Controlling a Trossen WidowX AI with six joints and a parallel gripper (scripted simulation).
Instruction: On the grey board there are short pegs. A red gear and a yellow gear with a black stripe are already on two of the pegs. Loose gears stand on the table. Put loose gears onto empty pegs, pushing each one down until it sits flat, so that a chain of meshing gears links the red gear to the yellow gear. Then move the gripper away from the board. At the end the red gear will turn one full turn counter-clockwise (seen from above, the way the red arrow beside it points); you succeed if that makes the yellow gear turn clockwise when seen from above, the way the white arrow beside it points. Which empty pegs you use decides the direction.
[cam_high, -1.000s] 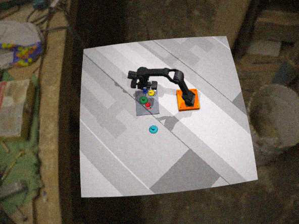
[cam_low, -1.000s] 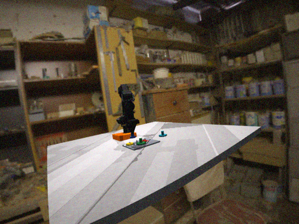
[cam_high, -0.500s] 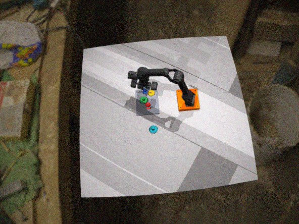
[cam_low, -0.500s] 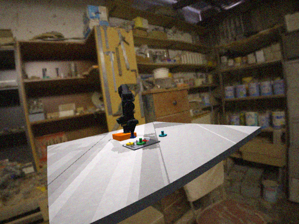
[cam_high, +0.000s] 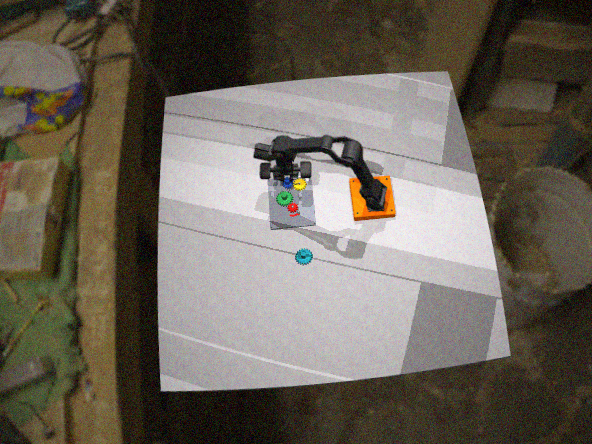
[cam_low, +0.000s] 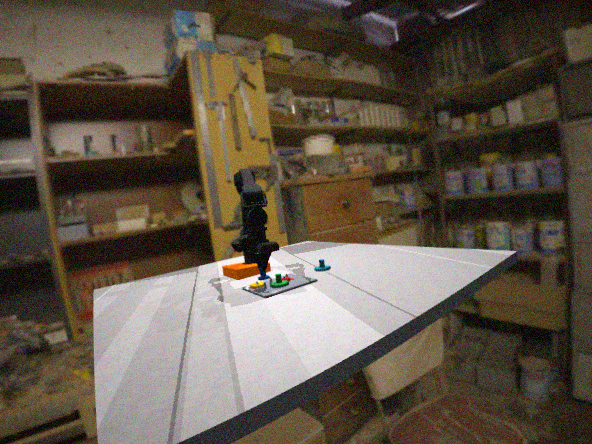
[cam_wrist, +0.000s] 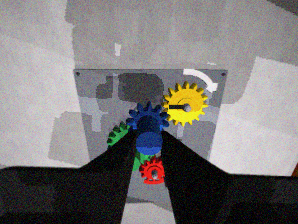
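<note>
Right now my gripper tip is 40 mm past the yellow gear, 10 mm to the left of it and 50 mm above it. The rest, counted from my gripper tip: white arrow 60 mm behind, 40 mm to the right, 60 mm below; then blue gear 10 mm below; then green gear 20 mm ahead, 50 mm to the left, 40 mm below.
</note>
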